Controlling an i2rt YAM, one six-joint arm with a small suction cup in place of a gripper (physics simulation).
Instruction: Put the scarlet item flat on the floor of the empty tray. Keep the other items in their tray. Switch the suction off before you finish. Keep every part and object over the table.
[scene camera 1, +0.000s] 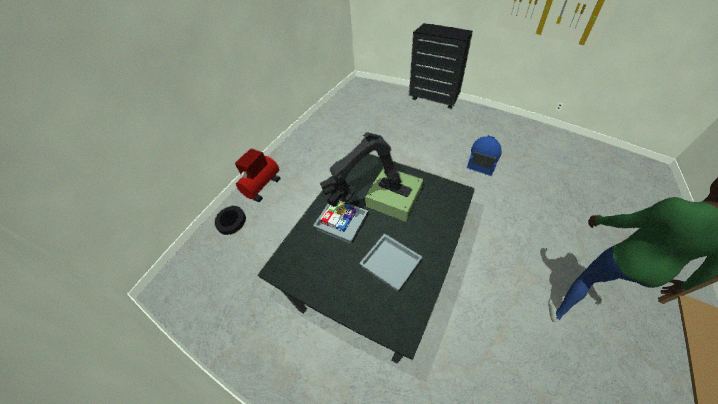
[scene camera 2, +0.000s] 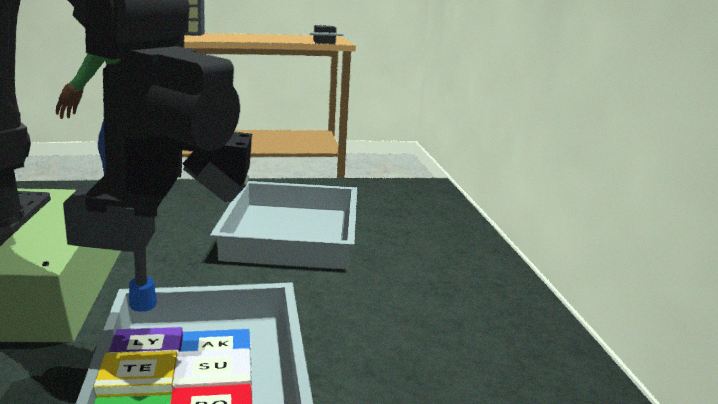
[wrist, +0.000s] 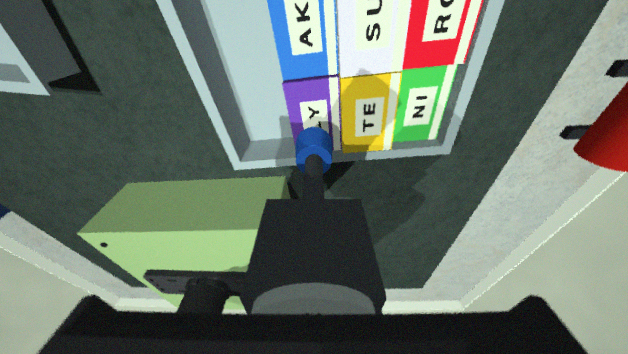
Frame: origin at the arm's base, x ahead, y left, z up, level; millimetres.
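Where they show: hand at its tool point: (scene camera 1: 347, 207) (scene camera 2: 142, 303) (wrist: 313, 144); arm's base at its link origin: (scene camera 1: 394, 187) (scene camera 2: 0, 224) (wrist: 212, 280).
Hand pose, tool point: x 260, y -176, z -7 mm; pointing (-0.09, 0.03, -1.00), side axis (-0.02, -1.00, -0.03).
Things, the pixels of their top centre, and the offset from my tool point. Level surfaces: height alone.
- scarlet box labelled RO at its top centre: (wrist: 445, 9) (scene camera 1: 327, 215) dx +83, dy -97, dz -50 mm
- filled tray at its top centre: (wrist: 330, 48) (scene camera 2: 199, 345) (scene camera 1: 340, 218) dx +60, dy -14, dz -46 mm
- white SU box at its top centre: (wrist: 373, 18) (scene camera 2: 212, 365) (scene camera 1: 334, 218) dx +79, dy -45, dz -47 mm
- green NI box at its top centre: (wrist: 419, 107) dx +5, dy -104, dz -59 mm
- Blue AK at its top centre: (wrist: 304, 26) (scene camera 2: 215, 343) (scene camera 1: 342, 222) dx +74, dy +8, dz -59 mm
- purple LY at its top centre: (wrist: 315, 120) (scene camera 2: 145, 341) (scene camera 1: 348, 211) dx -4, dy +0, dz -52 mm
- yellow TE at its top centre: (wrist: 368, 118) (scene camera 2: 136, 367) (scene camera 1: 340, 208) dx +1, dy -52, dz -45 mm
- empty tray at its top centre: (scene camera 2: 292, 208) (scene camera 1: 391, 260) dx +158, dy +366, dz -46 mm
- dark table at its surface level: dz -96 mm
The scarlet box labelled RO (scene camera 1: 323, 221) (scene camera 2: 243, 394) (wrist: 425, 54) lies in the filled tray (scene camera 1: 351, 232) (scene camera 2: 266, 361) (wrist: 240, 60), at the end of its row beside the white SU box (scene camera 2: 185, 369) (wrist: 347, 60) and the green NI box (wrist: 400, 125). Blue AK (wrist: 295, 67), purple LY (scene camera 2: 117, 341) (wrist: 295, 92) and yellow TE (scene camera 2: 105, 374) (wrist: 350, 142) boxes share this tray. The empty tray (scene camera 1: 391, 262) (scene camera 2: 291, 223) (wrist: 45, 45) stands apart on the table. My suction cup (scene camera 2: 142, 296) (wrist: 314, 145) is open and holds nothing. It hangs above the LY end of the filled tray; in scene camera 1 I cannot make it out.
The green base block (scene camera 1: 401, 210) (scene camera 2: 30, 301) (wrist: 200, 210) carries the arm and stands close to the filled tray, on the dark table (scene camera 1: 321, 281) (scene camera 2: 401, 301). The filled tray's raised walls surround the boxes. A person (scene camera 1: 657, 241) stands on the floor away from the table.
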